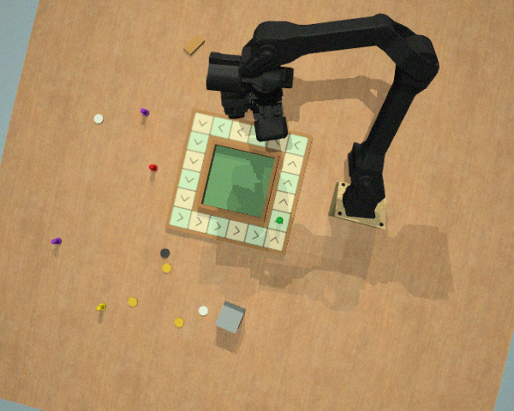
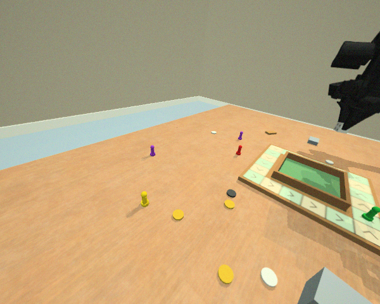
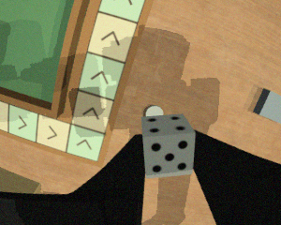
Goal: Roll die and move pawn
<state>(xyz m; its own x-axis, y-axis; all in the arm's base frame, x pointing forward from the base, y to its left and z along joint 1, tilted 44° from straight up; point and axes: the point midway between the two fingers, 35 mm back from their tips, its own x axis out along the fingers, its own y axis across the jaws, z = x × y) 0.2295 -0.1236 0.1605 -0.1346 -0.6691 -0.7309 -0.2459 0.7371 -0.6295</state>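
Right now the green pawn is 6 cm behind my gripper tip, 25 cm to the left of it and 10 cm below it. Round my gripper tip: green dice tray: 5 cm ahead, 17 cm to the left, 12 cm below; then tan block: 18 cm ahead, 15 cm to the right, 12 cm below; then white die: right at my gripper tip.
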